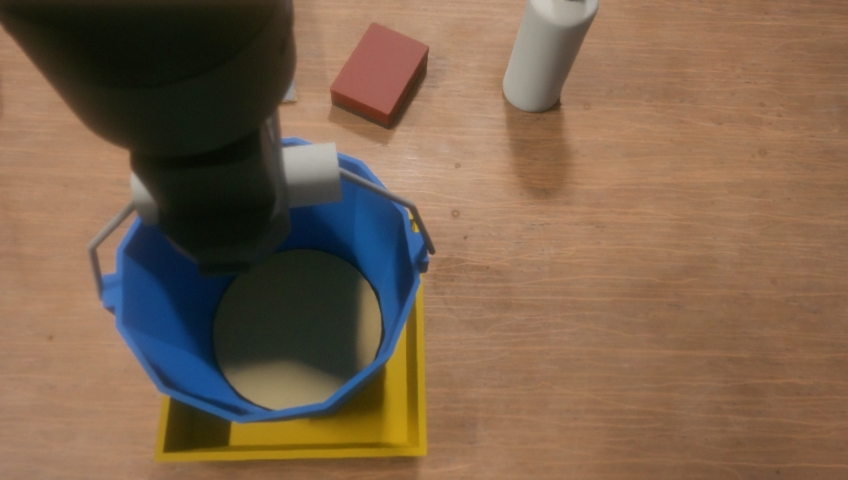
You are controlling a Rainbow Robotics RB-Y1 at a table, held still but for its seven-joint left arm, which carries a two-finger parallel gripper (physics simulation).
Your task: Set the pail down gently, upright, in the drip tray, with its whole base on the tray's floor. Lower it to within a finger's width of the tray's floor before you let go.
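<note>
The blue pail hangs roughly upright, with a beige round surface inside it. Its thin wire handle is raised and carries a white cylindrical grip. My dark gripper is shut on this grip, above the rear left part of the pail; its fingertips are mostly hidden from above. The yellow drip tray lies beneath the pail, its front and right walls showing. The pail hides the tray's left and rear parts. The pail's base is hidden, so its gap to the tray's floor cannot be told.
A red block lies behind the pail. A pale grey bottle stands farther right at the back. A small part of a light grey object shows beside my arm, which covers the upper left. The wooden table extends to the right.
</note>
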